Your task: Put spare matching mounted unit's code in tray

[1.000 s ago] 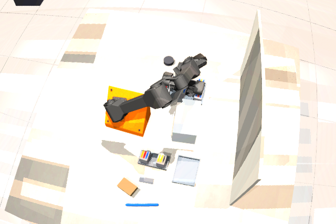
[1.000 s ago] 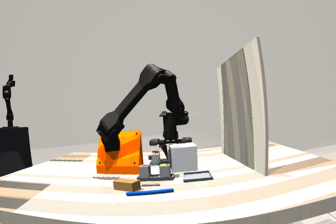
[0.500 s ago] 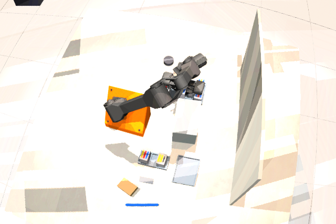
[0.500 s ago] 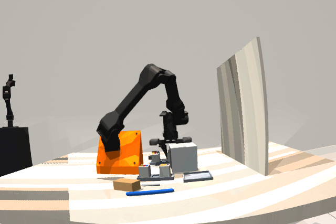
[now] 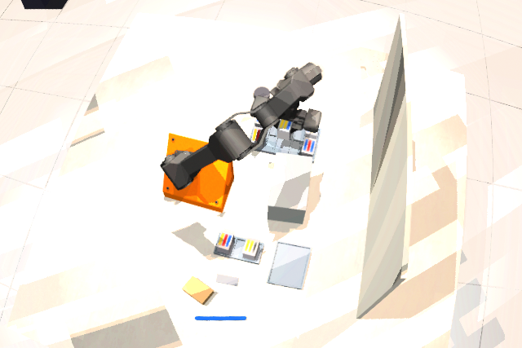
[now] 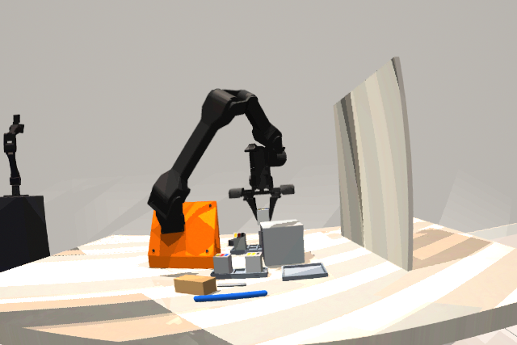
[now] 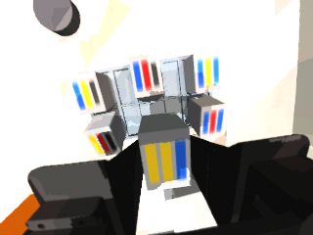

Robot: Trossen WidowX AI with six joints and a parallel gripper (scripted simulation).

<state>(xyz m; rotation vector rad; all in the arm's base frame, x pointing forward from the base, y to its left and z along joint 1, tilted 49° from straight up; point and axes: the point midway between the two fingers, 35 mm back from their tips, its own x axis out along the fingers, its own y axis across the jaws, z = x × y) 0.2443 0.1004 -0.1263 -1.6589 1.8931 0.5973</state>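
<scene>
The shallow grey tray is 360 mm to the right of my gripper tip, 90 mm below it and 80 mm ahead of it. Round my gripper tip: brown block: 490 mm to the right, 150 mm behind, 80 mm below; dark hex key: 440 mm to the right, 90 mm below, 80 mm behind; rack: 340 mm to the right, 90 mm below, 70 mm behind.
</scene>
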